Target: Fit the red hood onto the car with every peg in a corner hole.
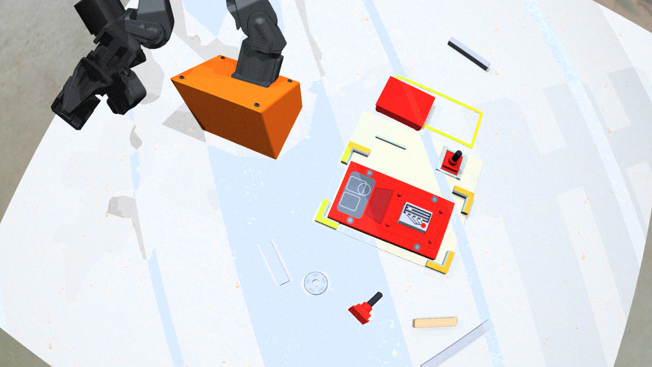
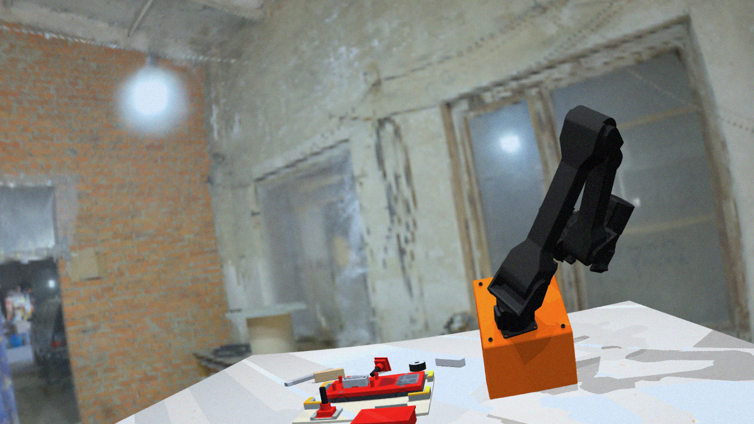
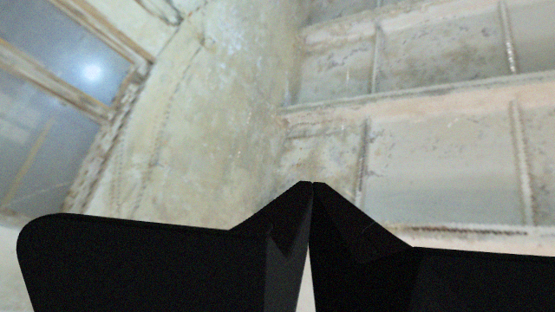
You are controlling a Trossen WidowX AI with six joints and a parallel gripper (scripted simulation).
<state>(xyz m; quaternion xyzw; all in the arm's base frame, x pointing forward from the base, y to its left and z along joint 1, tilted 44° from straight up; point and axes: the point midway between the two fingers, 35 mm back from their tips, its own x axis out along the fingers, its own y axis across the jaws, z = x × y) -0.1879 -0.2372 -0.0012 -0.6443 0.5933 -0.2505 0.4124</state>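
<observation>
Right now the red hood is 42 cm ahead of my gripper tip, 31 cm below it and 29 cm to the left of it. From my gripper tip the other things lie so: long grey strip: 63 cm ahead, 32 cm below, 12 cm to the right; wooden block: 57 cm ahead, 32 cm below, 9 cm to the right.
</observation>
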